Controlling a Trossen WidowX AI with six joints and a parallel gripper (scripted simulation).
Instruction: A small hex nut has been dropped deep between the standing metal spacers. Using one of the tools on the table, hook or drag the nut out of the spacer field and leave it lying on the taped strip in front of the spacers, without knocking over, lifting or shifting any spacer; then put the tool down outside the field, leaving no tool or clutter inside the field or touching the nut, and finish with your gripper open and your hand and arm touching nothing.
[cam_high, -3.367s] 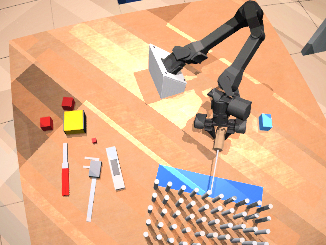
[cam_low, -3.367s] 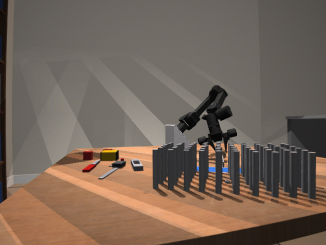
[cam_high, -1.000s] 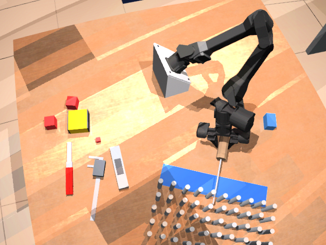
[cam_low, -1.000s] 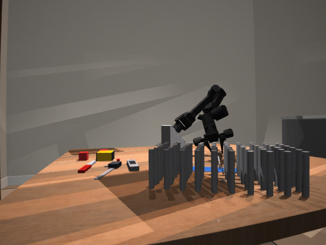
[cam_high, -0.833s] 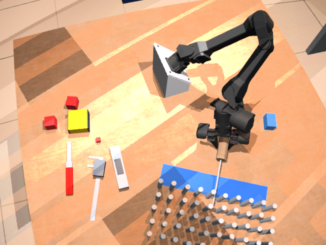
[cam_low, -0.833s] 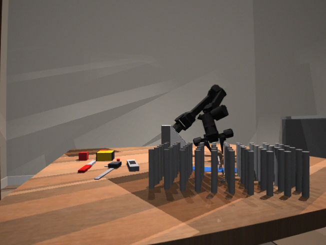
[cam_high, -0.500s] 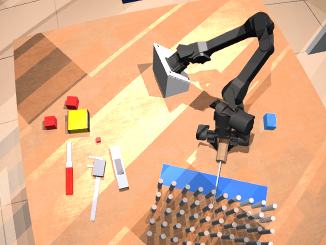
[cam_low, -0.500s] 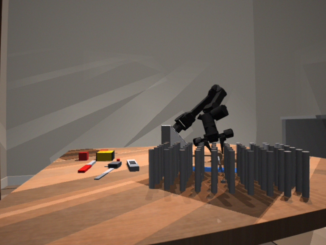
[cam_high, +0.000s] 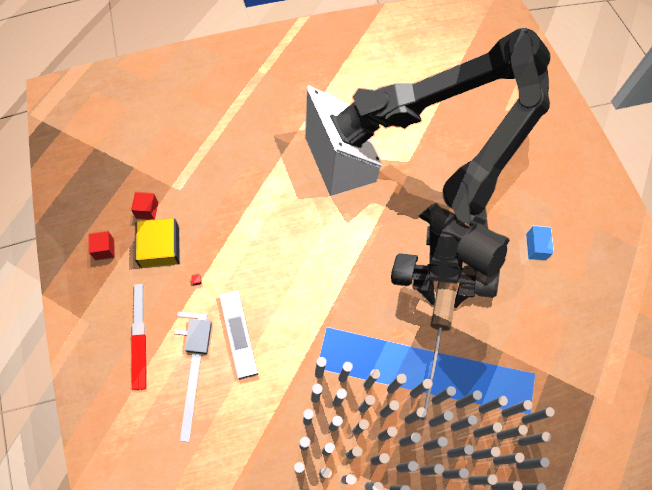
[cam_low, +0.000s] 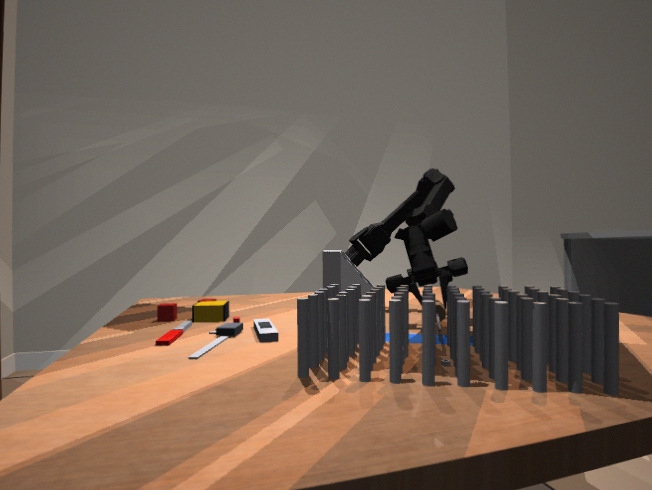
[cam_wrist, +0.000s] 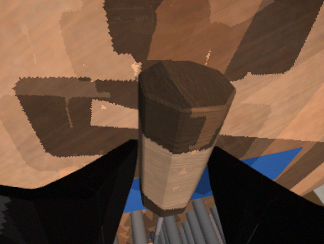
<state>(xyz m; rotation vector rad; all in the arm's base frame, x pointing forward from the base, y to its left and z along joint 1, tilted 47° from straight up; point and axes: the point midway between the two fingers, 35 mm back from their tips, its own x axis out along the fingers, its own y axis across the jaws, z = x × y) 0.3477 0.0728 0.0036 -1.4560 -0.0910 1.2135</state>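
Now: the blue taped strip 100 mm ahead of my gripper tip, 70 mm to the right of it and 40 mm below it. The rest, counted from my gripper tip: light blue cube 250 mm to the left, 40 mm behind, 20 mm below; then yellow block 460 mm to the right, 320 mm behind, 10 mm below; then hook tool 90 mm ahead, 60 mm to the right.
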